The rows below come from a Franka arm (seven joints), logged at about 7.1 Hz.
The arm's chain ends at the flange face. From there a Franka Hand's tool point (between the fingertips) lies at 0.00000 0.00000 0.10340 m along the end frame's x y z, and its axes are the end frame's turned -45 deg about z.
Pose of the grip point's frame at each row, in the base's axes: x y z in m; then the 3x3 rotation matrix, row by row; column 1 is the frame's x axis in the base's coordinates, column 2 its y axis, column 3 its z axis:
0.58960 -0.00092 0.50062; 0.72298 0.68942 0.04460; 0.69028 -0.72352 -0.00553; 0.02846 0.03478 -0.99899
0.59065 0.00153 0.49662; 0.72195 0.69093 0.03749; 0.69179 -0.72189 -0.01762; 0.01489 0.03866 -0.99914
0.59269 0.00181 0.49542; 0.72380 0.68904 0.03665; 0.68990 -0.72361 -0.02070; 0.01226 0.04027 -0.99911
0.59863 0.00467 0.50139; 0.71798 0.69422 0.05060; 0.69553 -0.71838 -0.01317; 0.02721 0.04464 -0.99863
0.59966 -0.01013 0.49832; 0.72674 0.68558 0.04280; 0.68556 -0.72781 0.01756; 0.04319 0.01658 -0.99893
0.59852 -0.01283 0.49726; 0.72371 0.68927 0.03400; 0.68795 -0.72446 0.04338; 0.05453 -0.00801 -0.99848
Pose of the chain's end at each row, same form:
0.58499 -0.00035 0.60392; 0.99872 -0.02373 0.04460; -0.02350 -0.99971 -0.00553; 0.04472 0.00447 -0.99899
0.58677 0.00335 0.59993; 0.99906 -0.02193 0.03749; -0.02128 -0.99962 -0.01762; 0.03787 0.01681 -0.99914
0.58890 0.00395 0.59873; 0.99903 -0.02458 0.03665; -0.02384 -0.99950 -0.02070; 0.03714 0.01981 -0.99911
0.59340 0.00603 0.60465; 0.99858 -0.01680 0.05060; -0.01616 -0.99979 -0.01317; 0.05081 0.01232 -0.99863
0.59523 -0.01195 0.60161; 0.99866 -0.02910 0.04280; -0.02988 -0.99940 0.01756; 0.04226 -0.01882 -0.99893
0.59500 -0.01732 0.60050; 0.99913 -0.02435 0.03400; -0.02582 -0.99872 0.04338; 0.03289 -0.04422 -0.99848

